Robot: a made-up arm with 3 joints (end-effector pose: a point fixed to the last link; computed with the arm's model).
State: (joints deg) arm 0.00 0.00 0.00
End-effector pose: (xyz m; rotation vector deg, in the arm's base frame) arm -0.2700 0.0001 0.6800 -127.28 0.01 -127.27
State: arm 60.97 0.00 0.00
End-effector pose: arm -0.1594 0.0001 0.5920 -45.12 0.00 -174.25
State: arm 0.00 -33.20 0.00
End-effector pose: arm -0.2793 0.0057 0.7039 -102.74 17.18 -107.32
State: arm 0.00 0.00 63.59
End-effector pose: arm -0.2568 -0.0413 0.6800 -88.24 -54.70 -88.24
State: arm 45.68 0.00 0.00
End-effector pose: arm -0.1951 0.0001 0.6020 -67.90 0.00 -166.70
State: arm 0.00 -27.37 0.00
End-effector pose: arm -0.2775 0.0058 0.6995 -107.08 14.57 -110.96
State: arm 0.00 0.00 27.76
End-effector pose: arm -0.2701 -0.0197 0.6800 -111.77 -27.61 -111.77
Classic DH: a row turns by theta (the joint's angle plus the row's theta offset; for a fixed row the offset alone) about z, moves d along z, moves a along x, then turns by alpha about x. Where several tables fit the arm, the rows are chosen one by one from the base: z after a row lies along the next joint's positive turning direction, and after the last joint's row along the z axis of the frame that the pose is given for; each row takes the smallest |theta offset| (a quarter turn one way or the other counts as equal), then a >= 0, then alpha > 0; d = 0 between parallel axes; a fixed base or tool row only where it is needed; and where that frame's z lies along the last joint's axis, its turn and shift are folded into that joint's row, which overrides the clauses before.
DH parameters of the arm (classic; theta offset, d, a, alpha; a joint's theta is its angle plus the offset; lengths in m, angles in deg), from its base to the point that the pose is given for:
base (fixed): 0 0.73 -0.14 90
joint 1: -67.89 0.0503 -0.0249 94.2
joint 2: -88.3 0.0902 0.0339 112.05
joint 3: 4.53 -0.0392 0.01 90
tool (fixed): 90 -0.04 0 0

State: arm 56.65 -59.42 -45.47
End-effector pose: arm -0.2300 0.0182 0.6233 -57.01 41.49 -116.82
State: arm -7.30 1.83 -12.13
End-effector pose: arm -0.2720 0.0075 0.6951 126.77 -10.65 111.65
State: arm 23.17 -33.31 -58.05
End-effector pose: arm -0.2460 0.0355 0.6752 104.61 -79.55 122.60
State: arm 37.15 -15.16 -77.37
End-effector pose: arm -0.1983 0.0386 0.6474 68.39 -92.13 112.47
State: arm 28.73 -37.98 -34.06
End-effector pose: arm -0.2527 0.0243 0.6574 -87.03 46.81 -126.11
